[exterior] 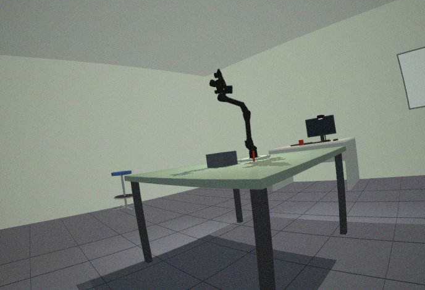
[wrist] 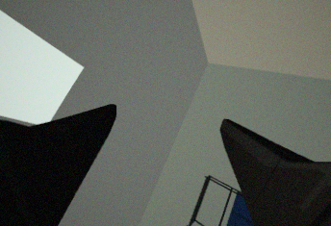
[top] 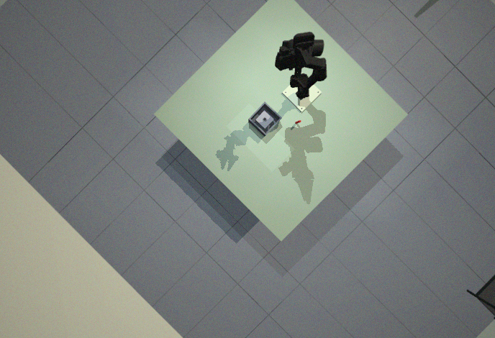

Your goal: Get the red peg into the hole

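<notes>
Right now the red peg is 10 cm behind my gripper tip, 13 cm to the left of it and 68 cm below it. Round my gripper tip: grey box (7 cm ahead, 3 cm to the right, 69 cm below).
</notes>
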